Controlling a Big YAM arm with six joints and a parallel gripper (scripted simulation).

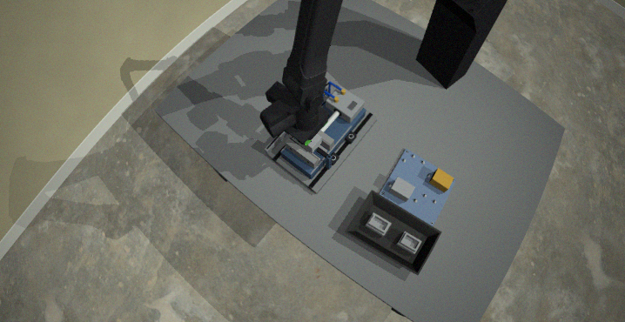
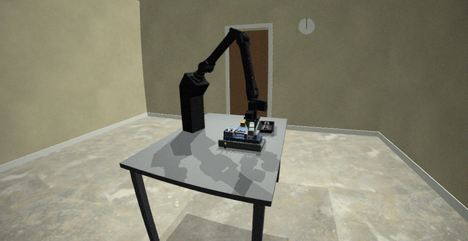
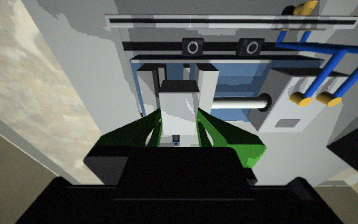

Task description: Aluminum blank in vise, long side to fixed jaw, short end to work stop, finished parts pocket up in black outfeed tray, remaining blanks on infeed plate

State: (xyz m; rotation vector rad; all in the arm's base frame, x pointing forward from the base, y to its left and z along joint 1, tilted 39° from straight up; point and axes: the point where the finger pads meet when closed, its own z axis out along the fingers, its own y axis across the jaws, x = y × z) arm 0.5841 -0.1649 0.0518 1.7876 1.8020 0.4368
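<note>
Right now the fixed jaw is 4 cm below my hand and 4 cm ahead of it. Also, from my hand: moving jaw 4 cm below, 3 cm behind, 1 cm to the left; blue infeed plate 33 cm to the left, 11 cm below, 10 cm behind; white rod 8 cm behind, 4 cm below, 1 cm to the left.
</note>
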